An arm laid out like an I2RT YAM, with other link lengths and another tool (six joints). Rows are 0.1 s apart.
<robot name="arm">
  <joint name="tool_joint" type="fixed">
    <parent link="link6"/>
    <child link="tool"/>
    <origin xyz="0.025 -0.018 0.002" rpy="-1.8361 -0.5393 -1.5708"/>
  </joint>
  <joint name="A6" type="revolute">
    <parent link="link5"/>
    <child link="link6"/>
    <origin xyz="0.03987 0 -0.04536" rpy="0 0 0"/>
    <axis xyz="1 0 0"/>
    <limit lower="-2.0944" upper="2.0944"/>
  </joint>
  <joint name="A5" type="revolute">
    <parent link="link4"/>
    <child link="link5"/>
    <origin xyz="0.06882 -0.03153 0.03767" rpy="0 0 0"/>
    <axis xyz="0 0 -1"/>
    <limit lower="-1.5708" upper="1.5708"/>
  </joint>
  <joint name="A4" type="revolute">
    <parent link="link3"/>
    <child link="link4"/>
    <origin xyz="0.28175 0.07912 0.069" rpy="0 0 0"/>
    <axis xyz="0 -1 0"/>
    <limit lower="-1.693" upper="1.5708"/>
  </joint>
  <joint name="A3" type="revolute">
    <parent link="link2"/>
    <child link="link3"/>
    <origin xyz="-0.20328 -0.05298 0" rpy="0 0 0"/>
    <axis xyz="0 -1 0"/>
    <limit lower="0" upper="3.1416"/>
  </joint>
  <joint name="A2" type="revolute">
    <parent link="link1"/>
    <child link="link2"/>
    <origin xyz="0.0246 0.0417 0.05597" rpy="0 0 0"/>
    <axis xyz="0 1 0"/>
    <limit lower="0" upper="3.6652"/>
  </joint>
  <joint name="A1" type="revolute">
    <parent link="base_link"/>
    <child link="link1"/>
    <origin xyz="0 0 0.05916" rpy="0 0 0"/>
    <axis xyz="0 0 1"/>
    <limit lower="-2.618" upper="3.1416"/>
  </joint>
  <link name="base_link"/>
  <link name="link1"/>
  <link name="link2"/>
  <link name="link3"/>
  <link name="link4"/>
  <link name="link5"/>
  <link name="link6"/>
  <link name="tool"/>
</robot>
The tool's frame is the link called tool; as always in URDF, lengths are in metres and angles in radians.
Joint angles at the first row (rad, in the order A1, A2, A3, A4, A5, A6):
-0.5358, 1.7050, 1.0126, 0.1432, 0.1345, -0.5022
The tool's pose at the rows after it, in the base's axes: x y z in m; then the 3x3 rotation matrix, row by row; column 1 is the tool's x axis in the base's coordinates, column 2 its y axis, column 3 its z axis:
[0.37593, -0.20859, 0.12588], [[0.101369, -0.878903, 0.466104], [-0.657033, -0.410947, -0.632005], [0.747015, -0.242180, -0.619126]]
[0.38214, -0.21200, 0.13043], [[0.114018, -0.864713, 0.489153], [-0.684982, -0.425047, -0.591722], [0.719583, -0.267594, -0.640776]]
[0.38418, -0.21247, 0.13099], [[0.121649, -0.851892, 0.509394], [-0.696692, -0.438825, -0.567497], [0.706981, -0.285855, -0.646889]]
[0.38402, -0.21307, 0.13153], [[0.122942, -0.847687, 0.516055], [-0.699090, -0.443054, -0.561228], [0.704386, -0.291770, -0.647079]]
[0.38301, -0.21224, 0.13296], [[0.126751, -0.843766, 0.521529], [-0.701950, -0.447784, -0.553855], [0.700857, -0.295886, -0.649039]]
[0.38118, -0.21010, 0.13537], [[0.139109, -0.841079, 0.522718], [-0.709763, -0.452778, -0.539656], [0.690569, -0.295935, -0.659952]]
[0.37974, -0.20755, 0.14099], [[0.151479, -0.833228, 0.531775], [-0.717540, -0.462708, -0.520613], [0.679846, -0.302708, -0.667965]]
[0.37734, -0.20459, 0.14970], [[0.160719, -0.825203, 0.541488], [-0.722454, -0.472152, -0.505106], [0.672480, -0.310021, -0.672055]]
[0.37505, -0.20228, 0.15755], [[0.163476, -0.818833, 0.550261], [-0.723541, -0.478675, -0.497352], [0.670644, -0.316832, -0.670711]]
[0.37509, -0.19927, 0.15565], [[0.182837, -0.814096, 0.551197], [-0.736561, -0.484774, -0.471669], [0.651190, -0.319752, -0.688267]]
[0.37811, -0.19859, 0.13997], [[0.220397, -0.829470, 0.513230], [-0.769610, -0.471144, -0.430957], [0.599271, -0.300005, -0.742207]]
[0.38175, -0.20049, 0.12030], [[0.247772, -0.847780, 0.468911], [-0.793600, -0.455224, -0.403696], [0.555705, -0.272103, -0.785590]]
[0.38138, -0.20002, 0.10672], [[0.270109, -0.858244, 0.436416], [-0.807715, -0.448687, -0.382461], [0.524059, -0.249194, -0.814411]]
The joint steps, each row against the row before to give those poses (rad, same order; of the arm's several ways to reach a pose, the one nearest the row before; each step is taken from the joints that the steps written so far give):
-0.0091, 0.0069, 0.0256, -0.0347, -0.0576, 0.0069
-0.0065, 0.0198, 0.0484, -0.0438, -0.0515, 0.0152
-0.0035, 0.0053, 0.0099, -0.0058, -0.0344, 0.0050
-0.0030, -0.0015, 0.0001, 0.0000, -0.0114, 0.0000
-0.0012, -0.0095, -0.0046, -0.0061, -0.0103, 0.0000
0.0000, -0.0164, -0.0035, -0.0259, -0.0130, 0.0003
0.0000, -0.0225, 0.0000, -0.0305, -0.0213, 0.0008
0.0001, -0.0324, -0.0011, -0.0347, -0.0187, 0.0000
-0.0001, -0.0287, -0.0027, -0.0229, -0.0115, 0.0000
0.0031, -0.0007, 0.0016, -0.0237, -0.0198, 0.0042
0.0038, 0.0519, 0.0278, -0.0500, -0.0103, 0.0134
0.0012, 0.0694, 0.0298, -0.0267, 0.0019, 0.0080
0.0003, 0.0351, 0.0072, -0.0205, -0.0008, 0.0007

